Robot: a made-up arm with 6 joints.
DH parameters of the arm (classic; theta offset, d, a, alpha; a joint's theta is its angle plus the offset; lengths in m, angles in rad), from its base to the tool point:
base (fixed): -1.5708 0.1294 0 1.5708
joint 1: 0 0.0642 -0.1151 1.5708
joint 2: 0 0.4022 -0.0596 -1.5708
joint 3: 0 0.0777 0.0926 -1.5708
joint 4: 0 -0.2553 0.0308 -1.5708
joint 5: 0 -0.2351 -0.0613 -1.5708
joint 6: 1.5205 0 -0.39 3.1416
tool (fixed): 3.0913 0.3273 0 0
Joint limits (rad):
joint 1: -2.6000..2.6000
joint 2: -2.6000..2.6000
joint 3: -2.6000..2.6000
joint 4: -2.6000..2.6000
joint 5: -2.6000..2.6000
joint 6: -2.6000..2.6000
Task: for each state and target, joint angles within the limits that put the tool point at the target. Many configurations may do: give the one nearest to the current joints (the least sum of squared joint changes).
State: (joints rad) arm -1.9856 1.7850 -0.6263 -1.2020 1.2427 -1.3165
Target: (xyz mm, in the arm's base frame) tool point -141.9 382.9 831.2
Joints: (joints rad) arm -1.7426 1.7987 -0.8155 -0.9890 1.7200 -1.1588
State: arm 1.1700 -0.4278 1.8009 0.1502 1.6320 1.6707
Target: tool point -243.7 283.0 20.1
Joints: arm 1.5708 -0.3261 2.1606 0.0726 1.1021 1.3436
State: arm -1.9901 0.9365 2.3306 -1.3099 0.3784 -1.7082
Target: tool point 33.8 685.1 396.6
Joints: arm -1.9085 0.9359 2.3144 -1.3532 0.3356 -1.7062
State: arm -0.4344 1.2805 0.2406 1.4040 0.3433 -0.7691
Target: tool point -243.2 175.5 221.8
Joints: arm -0.7589 1.0848 0.2668 1.5848 0.7452 -1.3638
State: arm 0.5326 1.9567 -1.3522 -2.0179 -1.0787 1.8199
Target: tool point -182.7 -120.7 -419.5
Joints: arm 0.2522 1.9821 -1.5503 -2.3443 -1.2924 1.2633
